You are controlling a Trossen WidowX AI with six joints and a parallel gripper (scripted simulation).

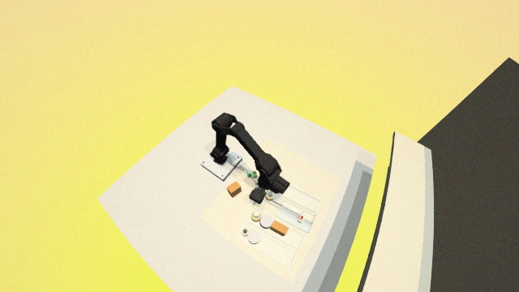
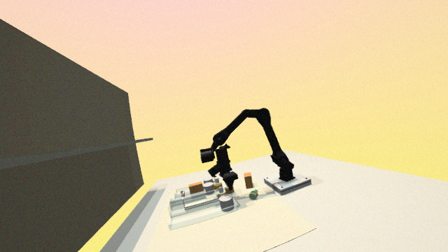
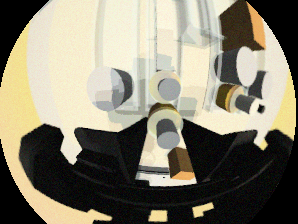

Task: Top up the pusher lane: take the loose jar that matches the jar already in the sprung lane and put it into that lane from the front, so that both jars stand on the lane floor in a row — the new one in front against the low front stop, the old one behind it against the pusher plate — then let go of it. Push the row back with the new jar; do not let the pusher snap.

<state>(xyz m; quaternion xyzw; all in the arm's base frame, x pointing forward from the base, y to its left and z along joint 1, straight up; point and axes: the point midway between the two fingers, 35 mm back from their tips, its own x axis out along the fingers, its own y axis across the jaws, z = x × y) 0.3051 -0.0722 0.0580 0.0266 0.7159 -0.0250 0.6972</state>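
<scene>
My gripper tip is 18 cm short of the clear sprung lane, 4 cm to the left of it and 3 cm above it. From my gripper tip the other things lie so: red mark: 23 cm ahead, 6 cm to the right, 2 cm above; brown box: 14 cm behind, 6 cm to the right, 2 cm below.
</scene>
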